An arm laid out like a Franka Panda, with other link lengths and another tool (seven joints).
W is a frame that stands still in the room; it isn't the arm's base.
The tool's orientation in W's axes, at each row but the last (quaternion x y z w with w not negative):
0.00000, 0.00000, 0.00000, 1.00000
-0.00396, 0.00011, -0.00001, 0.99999
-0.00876, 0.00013, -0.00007, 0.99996
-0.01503, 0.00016, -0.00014, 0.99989
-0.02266, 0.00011, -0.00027, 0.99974
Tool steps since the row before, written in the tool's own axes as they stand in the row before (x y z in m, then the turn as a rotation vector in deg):
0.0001, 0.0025, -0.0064, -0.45, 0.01, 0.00
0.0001, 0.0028, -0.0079, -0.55, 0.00, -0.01
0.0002, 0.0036, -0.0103, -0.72, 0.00, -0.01
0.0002, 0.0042, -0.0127, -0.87, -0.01, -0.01
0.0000, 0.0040, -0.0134, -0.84, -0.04, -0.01
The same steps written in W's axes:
0.0001, 0.0025, -0.0064, -0.45, 0.01, 0.00
0.0001, 0.0027, -0.0079, -0.55, 0.00, -0.01
0.0002, 0.0034, -0.0104, -0.72, 0.00, -0.01
0.0002, 0.0038, -0.0128, -0.87, -0.01, -0.01
0.0000, 0.0034, -0.0136, -0.84, -0.04, -0.01

